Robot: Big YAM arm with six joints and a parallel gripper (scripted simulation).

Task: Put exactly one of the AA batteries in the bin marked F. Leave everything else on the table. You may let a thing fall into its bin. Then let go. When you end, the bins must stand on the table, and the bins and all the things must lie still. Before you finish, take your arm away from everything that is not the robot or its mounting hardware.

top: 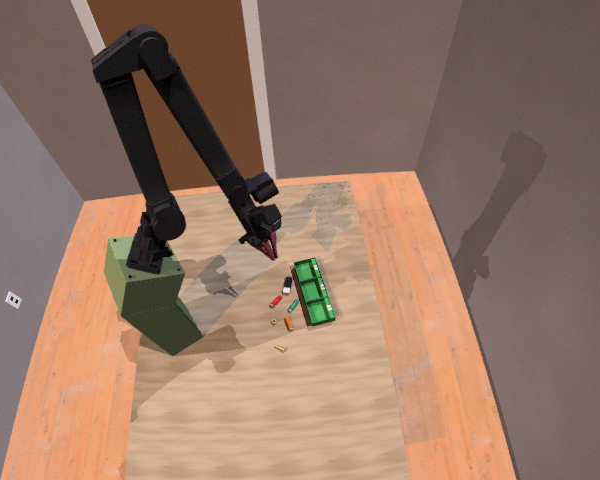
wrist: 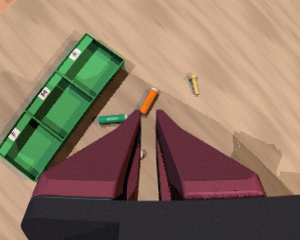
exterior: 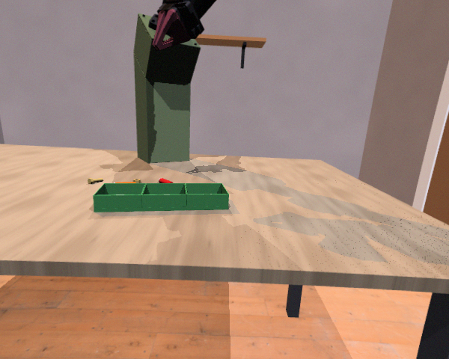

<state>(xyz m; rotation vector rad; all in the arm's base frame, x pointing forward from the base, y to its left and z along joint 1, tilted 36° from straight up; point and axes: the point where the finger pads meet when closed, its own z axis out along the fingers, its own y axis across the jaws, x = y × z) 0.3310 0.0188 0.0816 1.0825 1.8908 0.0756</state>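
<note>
Right now my hand is 120 mm short of the green three-compartment bin, 40 mm to the right of it and 310 mm above it. From my hand the other things lie so: red battery (20 mm behind, 10 mm to the left, 320 mm below); black-and-white block (20 mm ahead, 70 mm to the left, 320 mm below); green battery (40 mm ahead, 10 mm to the right, 320 mm below).
</note>
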